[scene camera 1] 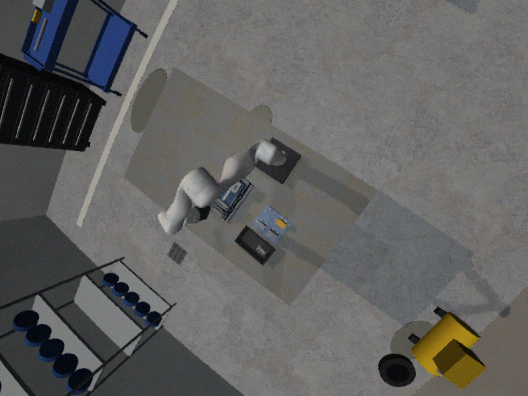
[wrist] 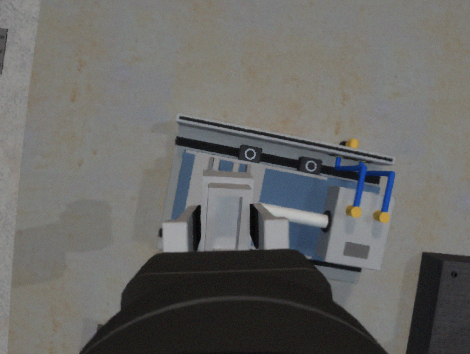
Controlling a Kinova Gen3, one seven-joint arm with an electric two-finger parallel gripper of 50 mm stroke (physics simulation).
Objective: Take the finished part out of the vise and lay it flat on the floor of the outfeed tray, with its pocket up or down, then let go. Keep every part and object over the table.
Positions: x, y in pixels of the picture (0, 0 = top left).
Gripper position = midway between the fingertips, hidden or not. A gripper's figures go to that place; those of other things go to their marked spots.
Scene:
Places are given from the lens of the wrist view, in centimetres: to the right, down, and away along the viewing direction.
my gripper point(wrist: 225, 220): -1, 3, 19
finished part point(wrist: 226, 196): -1, 1, 18

